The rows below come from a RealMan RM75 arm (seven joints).
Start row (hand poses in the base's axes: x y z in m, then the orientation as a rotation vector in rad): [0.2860, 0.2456, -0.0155, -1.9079, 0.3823, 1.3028]
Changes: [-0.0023, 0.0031, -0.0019, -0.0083, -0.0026, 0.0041]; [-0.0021, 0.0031, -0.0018, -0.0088, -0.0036, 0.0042]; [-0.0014, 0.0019, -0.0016, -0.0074, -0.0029, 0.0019]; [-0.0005, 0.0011, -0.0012, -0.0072, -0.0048, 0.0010]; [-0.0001, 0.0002, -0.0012, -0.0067, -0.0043, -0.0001]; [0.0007, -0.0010, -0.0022, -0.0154, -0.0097, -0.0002]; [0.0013, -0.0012, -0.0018, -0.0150, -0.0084, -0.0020]
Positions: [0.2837, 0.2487, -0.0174, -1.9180, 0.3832, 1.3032]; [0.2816, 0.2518, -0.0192, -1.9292, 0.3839, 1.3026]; [0.2802, 0.2537, -0.0208, -1.9378, 0.3860, 1.3012]; [0.2797, 0.2548, -0.0220, -1.9470, 0.3879, 1.2972]; [0.2796, 0.2550, -0.0232, -1.9550, 0.3907, 1.2930]; [0.2803, 0.2540, -0.0254, -1.9733, 0.3972, 1.2835]; [0.2816, 0.2528, -0.0272, -1.9897, 0.4057, 1.2740]
